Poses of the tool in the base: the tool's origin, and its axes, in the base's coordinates. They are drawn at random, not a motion.
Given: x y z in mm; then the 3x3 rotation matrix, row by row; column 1 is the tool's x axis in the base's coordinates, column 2 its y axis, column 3 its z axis. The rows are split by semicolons.
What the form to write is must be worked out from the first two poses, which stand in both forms.
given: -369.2 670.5 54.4; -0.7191 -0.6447 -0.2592; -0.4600 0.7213 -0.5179; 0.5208 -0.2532 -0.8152
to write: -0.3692 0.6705 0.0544; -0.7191 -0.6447 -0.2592; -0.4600 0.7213 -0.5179; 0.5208 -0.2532 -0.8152
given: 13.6 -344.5 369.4; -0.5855 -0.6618 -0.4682; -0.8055 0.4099 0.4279; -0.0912 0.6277 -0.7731
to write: 0.0136 -0.3445 0.3694; -0.5855 -0.6618 -0.4682; -0.8055 0.4099 0.4279; -0.0912 0.6277 -0.7731
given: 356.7 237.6 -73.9; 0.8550 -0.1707 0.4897; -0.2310 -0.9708 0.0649; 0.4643 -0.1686 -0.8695
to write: 0.3567 0.2376 -0.0739; 0.8550 -0.1707 0.4897; -0.2310 -0.9708 0.0649; 0.4643 -0.1686 -0.8695
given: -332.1 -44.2 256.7; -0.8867 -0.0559 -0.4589; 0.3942 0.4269 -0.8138; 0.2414 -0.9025 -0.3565
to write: -0.3321 -0.0442 0.2567; -0.8867 -0.0559 -0.4589; 0.3942 0.4269 -0.8138; 0.2414 -0.9025 -0.3565
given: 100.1 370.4 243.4; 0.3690 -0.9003 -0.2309; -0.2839 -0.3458 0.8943; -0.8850 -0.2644 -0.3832
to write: 0.1001 0.3704 0.2434; 0.3690 -0.9003 -0.2309; -0.2839 -0.3458 0.8943; -0.8850 -0.2644 -0.3832
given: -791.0 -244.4 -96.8; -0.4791 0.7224 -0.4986; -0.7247 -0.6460 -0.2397; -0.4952 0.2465 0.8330
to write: -0.7910 -0.2444 -0.0968; -0.4791 0.7224 -0.4986; -0.7247 -0.6460 -0.2397; -0.4952 0.2465 0.8330
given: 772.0 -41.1 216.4; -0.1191 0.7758 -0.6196; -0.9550 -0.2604 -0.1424; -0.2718 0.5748 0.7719
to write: 0.7720 -0.0411 0.2164; -0.1191 0.7758 -0.6196; -0.9550 -0.2604 -0.1424; -0.2718 0.5748 0.7719
